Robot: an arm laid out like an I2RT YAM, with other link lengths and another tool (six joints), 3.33 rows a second.
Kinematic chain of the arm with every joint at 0, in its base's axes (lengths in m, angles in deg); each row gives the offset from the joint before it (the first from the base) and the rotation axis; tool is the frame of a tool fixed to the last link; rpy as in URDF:
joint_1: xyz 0 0 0.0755 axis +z
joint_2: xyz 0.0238 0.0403 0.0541 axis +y
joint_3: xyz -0.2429 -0.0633 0 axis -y
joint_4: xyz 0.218 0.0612 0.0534 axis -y
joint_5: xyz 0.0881 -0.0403 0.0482 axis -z
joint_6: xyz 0.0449 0 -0.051 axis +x
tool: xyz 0.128 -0.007 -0.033 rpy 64.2 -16.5 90
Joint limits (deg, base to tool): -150..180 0..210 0..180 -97..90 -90..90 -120..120
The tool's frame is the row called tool.
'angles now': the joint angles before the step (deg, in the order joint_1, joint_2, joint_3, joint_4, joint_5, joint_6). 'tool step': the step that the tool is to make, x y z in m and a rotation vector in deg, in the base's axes. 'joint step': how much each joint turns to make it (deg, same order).
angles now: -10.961, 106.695, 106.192, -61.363, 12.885, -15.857
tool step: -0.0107, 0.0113, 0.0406, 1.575, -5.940, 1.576
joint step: 0.006, -6.982, 0.017, -1.471, -3.101, 0.027
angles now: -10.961, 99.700, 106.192, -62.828, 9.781, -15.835
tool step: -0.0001, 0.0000, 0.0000, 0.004, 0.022, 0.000
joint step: -0.003, 0.002, 0.014, -0.034, -0.002, -0.003
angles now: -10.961, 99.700, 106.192, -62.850, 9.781, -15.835
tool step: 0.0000, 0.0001, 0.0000, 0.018, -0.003, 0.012
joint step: 0.006, -0.005, -0.002, -0.005, -0.018, 0.005
